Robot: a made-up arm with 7 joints. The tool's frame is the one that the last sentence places. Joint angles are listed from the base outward.
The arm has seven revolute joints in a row. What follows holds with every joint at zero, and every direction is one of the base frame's.
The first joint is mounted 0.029 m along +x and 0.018 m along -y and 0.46 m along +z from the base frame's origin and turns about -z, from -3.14 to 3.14 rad.
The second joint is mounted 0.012 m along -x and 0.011 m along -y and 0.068 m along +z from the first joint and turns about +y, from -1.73 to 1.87 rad.
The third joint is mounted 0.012 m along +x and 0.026 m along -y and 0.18 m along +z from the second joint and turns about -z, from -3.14 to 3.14 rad.
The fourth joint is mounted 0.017 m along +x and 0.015 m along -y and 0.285 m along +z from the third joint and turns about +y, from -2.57 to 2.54 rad.
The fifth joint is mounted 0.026 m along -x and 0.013 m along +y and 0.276 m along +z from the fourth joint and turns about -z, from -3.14 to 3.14 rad.
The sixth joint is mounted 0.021 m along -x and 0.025 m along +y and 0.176 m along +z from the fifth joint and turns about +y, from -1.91 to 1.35 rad.
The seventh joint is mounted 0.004 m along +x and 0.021 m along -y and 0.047 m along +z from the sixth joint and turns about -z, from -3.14 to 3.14 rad.
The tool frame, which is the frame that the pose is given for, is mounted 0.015 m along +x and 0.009 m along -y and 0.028 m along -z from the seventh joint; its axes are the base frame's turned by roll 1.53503, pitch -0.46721 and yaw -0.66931 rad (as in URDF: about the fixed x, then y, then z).
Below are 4 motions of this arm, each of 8 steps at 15 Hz.
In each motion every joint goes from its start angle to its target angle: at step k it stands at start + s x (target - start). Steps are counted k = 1, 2, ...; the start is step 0. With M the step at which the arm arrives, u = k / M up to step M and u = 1 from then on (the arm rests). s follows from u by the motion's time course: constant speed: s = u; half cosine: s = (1 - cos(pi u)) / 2; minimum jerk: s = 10 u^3 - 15 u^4 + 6 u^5.
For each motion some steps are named. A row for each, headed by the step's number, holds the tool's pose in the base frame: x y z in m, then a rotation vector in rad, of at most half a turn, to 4 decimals.
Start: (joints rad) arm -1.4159 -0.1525 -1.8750 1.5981 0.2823 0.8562 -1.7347
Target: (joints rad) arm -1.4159 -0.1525 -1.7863 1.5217 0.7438 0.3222 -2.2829
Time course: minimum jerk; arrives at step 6
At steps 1, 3, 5, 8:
1: -0.4122 -0.1796 0.9743 -1.1649 1.4950 0.4059
3: -0.4224 -0.1656 0.9930 -1.1121 1.8177 0.5792
5: -0.4287 -0.1524 1.0131 -1.1524 2.0630 0.7751
8: -0.4290 -0.1514 1.0147 -1.1596 2.0778 0.7905

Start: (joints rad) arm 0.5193 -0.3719 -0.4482 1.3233 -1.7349 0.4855 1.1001
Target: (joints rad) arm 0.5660 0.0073 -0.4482 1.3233 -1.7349 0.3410 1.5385
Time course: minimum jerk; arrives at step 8
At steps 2, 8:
2: 0.2887 0.0127 1.2291 0.9915 0.4607 -0.2553
8: 0.4785 -0.1256 1.1166 0.9312 0.4363 -0.6392

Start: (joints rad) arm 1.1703 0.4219 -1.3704 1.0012 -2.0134 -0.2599 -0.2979
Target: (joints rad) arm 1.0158 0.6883 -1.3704 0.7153 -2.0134 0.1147 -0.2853
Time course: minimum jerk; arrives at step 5
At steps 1, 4, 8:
1: 0.5101 -0.2381 1.1638 -2.4004 -1.2975 -0.8037
4: 0.5506 -0.3613 1.1320 -2.0809 -1.4662 -1.3118
8: 0.5540 -0.3692 1.1275 -2.0618 -1.4709 -1.3438

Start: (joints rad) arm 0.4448 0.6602 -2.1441 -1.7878 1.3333 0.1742 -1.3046
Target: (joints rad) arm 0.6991 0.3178 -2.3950 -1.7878 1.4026 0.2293 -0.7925
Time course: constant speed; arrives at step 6
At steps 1, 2, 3, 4, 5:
1: 0.2019 -0.5564 0.6697 -2.4785 0.5515 -0.1637
2: 0.1886 -0.5549 0.6845 -2.5081 0.4939 -0.1282
3: 0.1751 -0.5521 0.7005 -2.5443 0.4363 -0.0922
4: 0.1616 -0.5481 0.7175 -2.5869 0.3797 -0.0547
5: 0.1479 -0.5426 0.7355 -2.6357 0.3248 -0.0147

